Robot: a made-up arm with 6 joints.
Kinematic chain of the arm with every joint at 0, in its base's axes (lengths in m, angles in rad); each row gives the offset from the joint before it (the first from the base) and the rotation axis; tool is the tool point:
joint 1: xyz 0 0 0.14 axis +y
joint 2: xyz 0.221 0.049 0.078 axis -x
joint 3: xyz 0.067 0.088 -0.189 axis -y
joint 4: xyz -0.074 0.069 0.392 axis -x
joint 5: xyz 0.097 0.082 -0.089 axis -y
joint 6: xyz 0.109 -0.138 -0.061 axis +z
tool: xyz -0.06 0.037 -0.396
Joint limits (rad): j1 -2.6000..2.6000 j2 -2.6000..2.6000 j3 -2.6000..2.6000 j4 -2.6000..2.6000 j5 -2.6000..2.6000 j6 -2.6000..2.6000
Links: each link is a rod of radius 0.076 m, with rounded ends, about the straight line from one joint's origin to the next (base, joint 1, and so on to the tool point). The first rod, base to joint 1, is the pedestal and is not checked.
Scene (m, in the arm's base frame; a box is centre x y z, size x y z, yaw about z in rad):
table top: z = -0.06
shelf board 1: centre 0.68 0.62 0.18 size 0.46 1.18 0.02 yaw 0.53
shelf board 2: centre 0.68 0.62 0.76 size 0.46 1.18 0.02 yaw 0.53
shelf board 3: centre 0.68 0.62 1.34 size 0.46 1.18 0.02 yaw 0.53
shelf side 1: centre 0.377 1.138 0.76 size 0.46 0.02 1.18 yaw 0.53
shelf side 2: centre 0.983 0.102 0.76 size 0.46 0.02 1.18 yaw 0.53
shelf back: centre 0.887 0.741 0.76 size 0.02 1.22 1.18 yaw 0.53
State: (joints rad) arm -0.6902 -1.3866 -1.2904 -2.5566 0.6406 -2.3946
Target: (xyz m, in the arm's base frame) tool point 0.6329 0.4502 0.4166
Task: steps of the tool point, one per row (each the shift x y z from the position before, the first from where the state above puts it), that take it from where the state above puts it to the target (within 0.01 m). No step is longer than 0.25 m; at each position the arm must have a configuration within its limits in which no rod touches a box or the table.
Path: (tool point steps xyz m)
1: -0.0665 -0.0623 -0.0328
2: -0.0537 -0.0858 -0.0477
3: -0.0532 -0.1149 -0.0567
4: -0.0697 -0.1382 -0.0692
5: -0.0944 -0.1420 -0.0948
6: -0.1085 -0.1188 -0.1353
7: 0.1881 0.1173 0.0374
8: 0.1686 0.1439 -0.0461
9: 0.1140 0.1559 -0.1048
10: 0.0445 0.1545 -0.1291

